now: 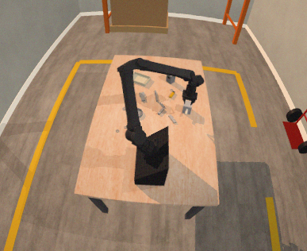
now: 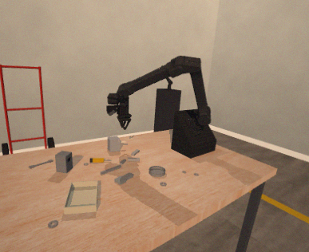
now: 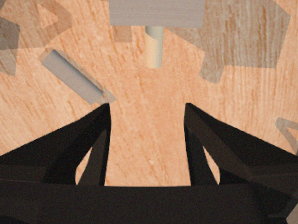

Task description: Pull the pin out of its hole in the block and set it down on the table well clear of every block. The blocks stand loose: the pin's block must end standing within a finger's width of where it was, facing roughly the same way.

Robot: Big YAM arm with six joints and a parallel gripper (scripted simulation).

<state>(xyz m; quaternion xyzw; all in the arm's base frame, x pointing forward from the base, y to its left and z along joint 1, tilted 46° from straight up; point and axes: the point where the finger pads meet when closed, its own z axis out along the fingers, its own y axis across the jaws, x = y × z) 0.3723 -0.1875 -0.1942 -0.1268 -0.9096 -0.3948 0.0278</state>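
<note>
Now: the pale pin 20 mm ahead of my hand, 10 mm to the right of it and 100 mm below it. The rest, counted from my hand: darker grey block 400 mm ahead, 80 mm to the left, 100 mm below; then yellow-handled screwdriver 210 mm ahead, 80 mm to the left, 140 mm below; then light grey block 50 mm ahead, 20 mm to the right, 100 mm below.
</note>
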